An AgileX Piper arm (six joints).
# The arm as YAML. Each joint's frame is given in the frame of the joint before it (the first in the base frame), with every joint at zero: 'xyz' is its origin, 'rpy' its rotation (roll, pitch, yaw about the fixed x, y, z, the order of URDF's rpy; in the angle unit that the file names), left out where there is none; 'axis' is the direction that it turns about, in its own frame. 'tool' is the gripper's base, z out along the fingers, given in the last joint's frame.
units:
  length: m
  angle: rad
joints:
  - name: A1
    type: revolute
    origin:
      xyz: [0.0, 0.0, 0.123]
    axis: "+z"
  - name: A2
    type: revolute
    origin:
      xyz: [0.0, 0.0, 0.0]
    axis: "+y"
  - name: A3
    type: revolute
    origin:
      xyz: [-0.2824, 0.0, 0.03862]
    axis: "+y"
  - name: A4
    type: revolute
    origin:
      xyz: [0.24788, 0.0, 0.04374]
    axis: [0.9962, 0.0, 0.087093]
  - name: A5
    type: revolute
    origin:
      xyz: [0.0, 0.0, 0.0]
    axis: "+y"
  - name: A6
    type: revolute
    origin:
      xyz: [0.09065, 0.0, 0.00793]
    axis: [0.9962, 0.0, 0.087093]
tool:
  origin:
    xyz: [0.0, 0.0, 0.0]
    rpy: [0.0, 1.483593, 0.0]
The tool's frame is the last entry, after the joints.
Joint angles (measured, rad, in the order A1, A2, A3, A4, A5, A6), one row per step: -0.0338, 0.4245, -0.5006, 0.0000, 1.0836, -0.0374; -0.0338, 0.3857, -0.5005, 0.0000, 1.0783, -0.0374; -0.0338, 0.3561, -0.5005, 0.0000, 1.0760, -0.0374; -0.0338, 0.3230, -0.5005, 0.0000, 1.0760, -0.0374; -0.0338, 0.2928, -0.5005, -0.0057, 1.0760, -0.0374; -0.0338, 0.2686, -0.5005, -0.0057, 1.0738, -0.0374; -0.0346, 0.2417, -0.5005, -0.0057, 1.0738, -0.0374; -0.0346, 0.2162, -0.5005, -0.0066, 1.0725, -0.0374; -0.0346, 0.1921, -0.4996, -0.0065, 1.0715, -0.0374; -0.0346, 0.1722, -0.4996, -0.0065, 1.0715, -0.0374; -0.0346, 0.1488, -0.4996, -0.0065, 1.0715, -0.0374; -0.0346, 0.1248, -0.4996, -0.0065, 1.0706, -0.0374; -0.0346, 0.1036, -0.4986, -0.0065, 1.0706, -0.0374; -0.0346, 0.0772, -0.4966, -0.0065, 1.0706, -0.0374; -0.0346, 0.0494, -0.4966, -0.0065, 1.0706, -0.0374
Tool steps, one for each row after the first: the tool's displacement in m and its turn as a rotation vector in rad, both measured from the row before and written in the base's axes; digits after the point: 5 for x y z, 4 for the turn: -0.00516, 0.00017, 0.00240, -0.0015, -0.0440, 0.0000; -0.00412, 0.00014, 0.00163, -0.0011, -0.0319, 0.0000; -0.00484, 0.00016, 0.00152, -0.0011, -0.0331, 0.0000; -0.00447, -0.00031, 0.00124, -0.0065, -0.0300, -0.0016; -0.00346, 0.00012, 0.00104, -0.0009, -0.0264, 0.0000; -0.00403, 0.00011, 0.00090, -0.0009, -0.0269, -0.0008; -0.00377, 0.00006, 0.00084, -0.0018, -0.0268, -0.0003; -0.00354, 0.00013, 0.00043, -0.0007, -0.0242, 0.0000; -0.00302, 0.00010, 0.00045, -0.0007, -0.0199, 0.0000; -0.00356, 0.00012, 0.00045, -0.0008, -0.0234, 0.0000; -0.00361, 0.00013, 0.00044, -0.0009, -0.0249, 0.0000; -0.00316, 0.00011, -0.00003, -0.0007, -0.0202, 0.0000; -0.00385, 0.00013, -0.00034, -0.0008, -0.0244, 0.0000; -0.00424, 0.00015, 0.00013, -0.0010, -0.0278, 0.0000
